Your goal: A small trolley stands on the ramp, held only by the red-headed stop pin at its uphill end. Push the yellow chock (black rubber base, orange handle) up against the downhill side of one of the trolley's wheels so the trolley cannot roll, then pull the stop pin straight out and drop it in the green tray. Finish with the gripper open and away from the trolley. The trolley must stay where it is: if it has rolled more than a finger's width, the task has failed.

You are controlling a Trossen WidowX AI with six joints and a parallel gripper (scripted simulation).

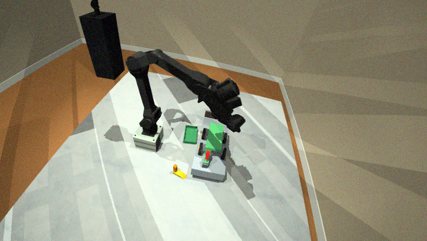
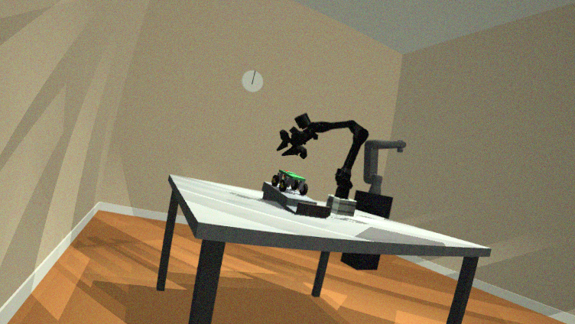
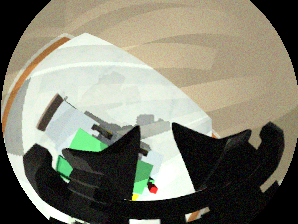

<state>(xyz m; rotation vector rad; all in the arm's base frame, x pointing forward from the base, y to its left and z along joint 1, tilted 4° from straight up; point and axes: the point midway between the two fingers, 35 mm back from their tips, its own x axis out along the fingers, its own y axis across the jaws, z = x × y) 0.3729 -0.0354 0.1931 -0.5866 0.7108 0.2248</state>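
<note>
Right now my gripper tip is 100 mm past the red-headed stop pin, 100 mm to the left of it and 110 mm above it. Round my gripper tip: green-topped trolley (80 mm behind, 20 mm to the left, 130 mm below); yellow chock (210 mm behind, 130 mm to the right, 230 mm below); dark brown block (70 mm behind, 290 mm to the left, 220 mm below).
</note>
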